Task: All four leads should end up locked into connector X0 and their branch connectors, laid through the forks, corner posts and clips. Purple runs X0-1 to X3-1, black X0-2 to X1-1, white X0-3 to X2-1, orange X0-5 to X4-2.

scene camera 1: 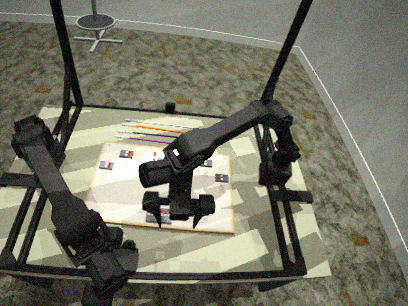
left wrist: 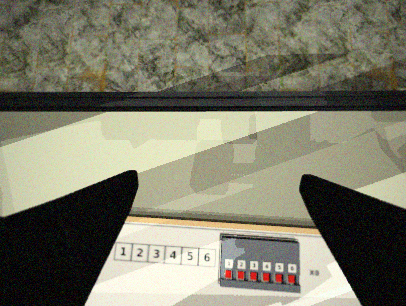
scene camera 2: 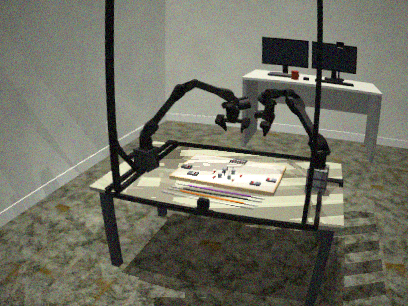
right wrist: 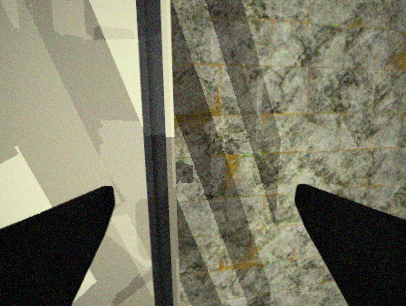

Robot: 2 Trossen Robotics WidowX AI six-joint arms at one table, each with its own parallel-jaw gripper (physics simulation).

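Purple, black, white and orange leads lie side by side on the table, beyond the board's far edge in scene camera 1. Connector X0 sits near the board's opposite edge. Branch connectors stand towards both sides; their labels are unreadable. Small forks and posts stand mid-board. My left gripper is open and empty, above the X0 side. My right gripper is open and empty, raised over the table edge.
The white board has a thin orange-brown edge. Dark frame rails border the table, and upright posts rise from it. A desk with two monitors stands behind in scene camera 2.
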